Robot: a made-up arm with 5 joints.
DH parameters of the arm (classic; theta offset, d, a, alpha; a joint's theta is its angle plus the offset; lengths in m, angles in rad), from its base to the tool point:
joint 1: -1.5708 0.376 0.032 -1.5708
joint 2: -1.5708 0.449 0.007 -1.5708
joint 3: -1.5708 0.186 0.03 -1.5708
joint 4: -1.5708 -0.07 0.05 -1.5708
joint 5: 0 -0.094 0.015 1.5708
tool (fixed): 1.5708 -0.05 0 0
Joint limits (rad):
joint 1: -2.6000..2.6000
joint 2: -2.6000..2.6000
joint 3: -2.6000..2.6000
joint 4: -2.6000..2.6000
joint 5: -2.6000..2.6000
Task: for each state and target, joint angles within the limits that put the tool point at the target. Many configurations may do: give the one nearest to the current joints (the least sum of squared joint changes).
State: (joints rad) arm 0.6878 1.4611 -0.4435 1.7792 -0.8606
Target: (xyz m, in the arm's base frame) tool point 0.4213 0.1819 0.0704
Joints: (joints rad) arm 0.3277 1.2650 -0.8880 1.6644 -0.7306
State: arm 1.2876 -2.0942 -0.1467 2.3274 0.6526
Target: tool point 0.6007 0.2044 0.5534
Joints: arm 0.5945 -1.2475 0.2906 2.4106 0.2814
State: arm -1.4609 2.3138 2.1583 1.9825 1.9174
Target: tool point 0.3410 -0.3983 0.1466
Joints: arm -1.1398 2.5049 1.8921 1.8265 1.7544
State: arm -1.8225 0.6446 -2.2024 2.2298 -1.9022
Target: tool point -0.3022 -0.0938 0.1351
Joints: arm -2.5486 1.0476 -2.3385 1.9378 -1.6287
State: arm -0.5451 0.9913 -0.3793 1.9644 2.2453
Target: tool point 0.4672 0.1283 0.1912
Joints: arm -0.1187 2.0987 -0.8789 2.1058 1.9846
